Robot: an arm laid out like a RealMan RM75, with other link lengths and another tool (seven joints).
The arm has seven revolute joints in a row. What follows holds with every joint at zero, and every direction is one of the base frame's.
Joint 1 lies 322.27 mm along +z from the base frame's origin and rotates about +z.
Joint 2 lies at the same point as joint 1 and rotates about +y.
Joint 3 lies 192.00 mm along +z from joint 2 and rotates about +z.
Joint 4 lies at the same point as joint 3 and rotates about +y.
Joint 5 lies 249.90 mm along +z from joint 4 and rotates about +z.
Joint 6 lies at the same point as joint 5 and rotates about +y.
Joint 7 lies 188.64 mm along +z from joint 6 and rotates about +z.
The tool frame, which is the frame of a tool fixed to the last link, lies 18.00 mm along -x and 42.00 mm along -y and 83.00 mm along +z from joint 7; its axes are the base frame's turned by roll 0.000, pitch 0.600 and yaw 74.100 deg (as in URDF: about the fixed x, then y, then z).
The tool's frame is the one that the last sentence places.
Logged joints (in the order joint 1, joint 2, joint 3, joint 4, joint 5, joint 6, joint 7), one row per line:
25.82 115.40 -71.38 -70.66 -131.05 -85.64 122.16
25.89 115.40 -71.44 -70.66 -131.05 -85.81 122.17
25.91 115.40 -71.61 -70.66 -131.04 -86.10 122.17
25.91 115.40 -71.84 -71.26 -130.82 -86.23 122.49
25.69 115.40 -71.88 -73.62 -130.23 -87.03 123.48
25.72 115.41 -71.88 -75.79 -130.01 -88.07 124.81
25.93 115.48 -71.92 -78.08 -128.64 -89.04 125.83
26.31 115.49 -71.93 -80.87 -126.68 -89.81 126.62
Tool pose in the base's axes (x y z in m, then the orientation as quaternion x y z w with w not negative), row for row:
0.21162 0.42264 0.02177 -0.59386 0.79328 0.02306 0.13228
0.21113 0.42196 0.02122 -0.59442 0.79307 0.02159 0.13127
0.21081 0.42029 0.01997 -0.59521 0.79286 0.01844 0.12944
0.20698 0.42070 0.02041 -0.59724 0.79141 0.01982 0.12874
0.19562 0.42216 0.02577 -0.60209 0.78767 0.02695 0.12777
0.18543 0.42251 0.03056 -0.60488 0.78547 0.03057 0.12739
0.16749 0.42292 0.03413 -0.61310 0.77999 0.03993 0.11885
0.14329 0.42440 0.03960 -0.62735 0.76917 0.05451 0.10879
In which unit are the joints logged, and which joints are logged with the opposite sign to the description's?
The joints are logged in degrees. Opposite sign: none.
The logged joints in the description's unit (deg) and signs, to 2 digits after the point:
25.82 115.40 -71.38 -70.66 -131.05 -85.64 122.16
25.89 115.40 -71.44 -70.66 -131.05 -85.81 122.17
25.91 115.40 -71.61 -70.66 -131.04 -86.10 122.17
25.91 115.40 -71.84 -71.26 -130.82 -86.23 122.49
25.69 115.40 -71.88 -73.62 -130.23 -87.03 123.48
25.72 115.41 -71.88 -75.79 -130.01 -88.07 124.81
25.93 115.48 -71.92 -78.08 -128.64 -89.04 125.83
26.31 115.49 -71.93 -80.87 -126.68 -89.81 126.62

